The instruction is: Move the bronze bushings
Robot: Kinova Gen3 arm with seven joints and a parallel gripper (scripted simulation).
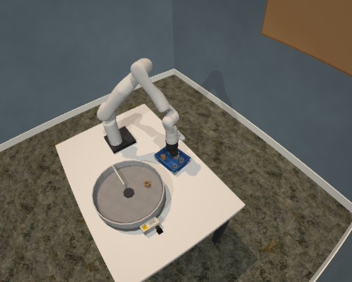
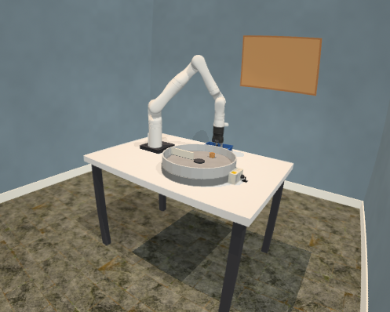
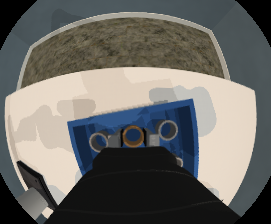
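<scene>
My hand is 30 mm to the left of the blue crate. The rest, counted from my hand: grey turntable disc (20 mm ahead, 410 mm to the right, 20 mm above).
</scene>
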